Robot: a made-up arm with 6 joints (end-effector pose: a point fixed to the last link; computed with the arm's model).
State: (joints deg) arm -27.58 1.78 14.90 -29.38 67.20 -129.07
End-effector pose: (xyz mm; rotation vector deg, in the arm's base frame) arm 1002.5 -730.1 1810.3 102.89 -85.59 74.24
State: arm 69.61 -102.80 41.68 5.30 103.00 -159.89
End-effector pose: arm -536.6 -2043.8 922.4 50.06 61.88 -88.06
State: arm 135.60 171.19 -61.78 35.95 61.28 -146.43
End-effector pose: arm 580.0 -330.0 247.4 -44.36 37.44 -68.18
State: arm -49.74 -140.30 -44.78 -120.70 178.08 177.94
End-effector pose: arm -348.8 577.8 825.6 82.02 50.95 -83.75
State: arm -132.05 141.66 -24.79 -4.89 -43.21 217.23
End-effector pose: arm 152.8 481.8 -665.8 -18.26 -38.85 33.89
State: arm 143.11 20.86 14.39 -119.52 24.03 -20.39
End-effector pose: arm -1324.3 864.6 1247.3 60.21 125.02 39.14
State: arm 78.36 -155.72 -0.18 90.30 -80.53 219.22
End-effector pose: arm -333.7 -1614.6 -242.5 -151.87 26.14 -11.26
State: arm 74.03 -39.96 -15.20 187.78 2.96 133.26
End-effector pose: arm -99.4 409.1 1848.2 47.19 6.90 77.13
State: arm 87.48 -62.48 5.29 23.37 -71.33 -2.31
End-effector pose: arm 164.5 -645.9 2165.0 -6.69 -1.95 65.42
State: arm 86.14 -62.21 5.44 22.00 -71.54 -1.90
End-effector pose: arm 151.9 -640.6 2167.2 -6.96 -1.47 65.36
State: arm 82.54 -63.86 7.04 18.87 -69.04 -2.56
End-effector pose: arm 106.3 -718.7 2154.2 -1.55 -4.49 64.82
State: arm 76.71 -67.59 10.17 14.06 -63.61 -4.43
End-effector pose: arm 2.1 -877.2 2113.7 9.28 -12.20 63.54
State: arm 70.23 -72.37 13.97 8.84 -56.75 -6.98
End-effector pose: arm -158.5 -1054.5 2040.1 21.56 -23.39 61.86
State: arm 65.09 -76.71 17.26 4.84 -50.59 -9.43
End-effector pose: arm -321.6 -1189.2 1952.9 31.29 -34.45 60.54
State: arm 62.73 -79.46 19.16 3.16 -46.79 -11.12
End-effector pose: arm -416.5 -1265.7 1888.0 36.86 -41.51 59.95
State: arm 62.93 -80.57 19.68 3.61 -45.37 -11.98
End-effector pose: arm -430.0 -1301.9 1859.9 39.13 -43.91 59.80
